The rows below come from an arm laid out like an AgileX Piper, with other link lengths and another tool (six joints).
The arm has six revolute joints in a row. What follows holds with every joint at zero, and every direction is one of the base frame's. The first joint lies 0.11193 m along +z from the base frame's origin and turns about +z. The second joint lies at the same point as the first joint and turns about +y. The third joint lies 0.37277 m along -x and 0.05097 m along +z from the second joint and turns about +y. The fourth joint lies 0.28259 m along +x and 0.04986 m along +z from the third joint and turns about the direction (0.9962, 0, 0.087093). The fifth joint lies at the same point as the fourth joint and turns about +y. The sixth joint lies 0.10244 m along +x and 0.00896 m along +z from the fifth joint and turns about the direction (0.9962, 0, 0.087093). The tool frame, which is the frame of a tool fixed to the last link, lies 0.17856 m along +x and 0.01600 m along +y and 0.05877 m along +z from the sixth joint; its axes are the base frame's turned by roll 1.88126, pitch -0.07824 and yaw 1.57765 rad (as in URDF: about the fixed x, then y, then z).
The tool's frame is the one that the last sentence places.
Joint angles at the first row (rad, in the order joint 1, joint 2, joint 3, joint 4, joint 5, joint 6):
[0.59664 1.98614 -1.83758 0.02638 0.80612 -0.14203]
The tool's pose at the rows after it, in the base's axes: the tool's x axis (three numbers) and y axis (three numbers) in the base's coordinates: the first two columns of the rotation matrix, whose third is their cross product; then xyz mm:
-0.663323 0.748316 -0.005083 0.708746 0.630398 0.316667 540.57 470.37 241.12
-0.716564 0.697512 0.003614 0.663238 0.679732 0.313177 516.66 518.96 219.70
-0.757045 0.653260 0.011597 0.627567 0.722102 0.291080 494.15 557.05 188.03
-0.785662 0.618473 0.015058 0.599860 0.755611 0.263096 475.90 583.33 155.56
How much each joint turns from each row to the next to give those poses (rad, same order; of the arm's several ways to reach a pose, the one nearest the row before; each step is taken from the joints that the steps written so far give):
[0.07842 0.04241 -0.03318 0.01522 -0.02516 -0.00716]
[0.06883 0.05406 -0.02287 0.01511 -0.02676 -0.00982]
[0.05510 0.05931 -0.01456 0.01376 -0.02074 -0.01059]
[0.03982 0.05408 -0.00950 0.00850 -0.01484 -0.01046]

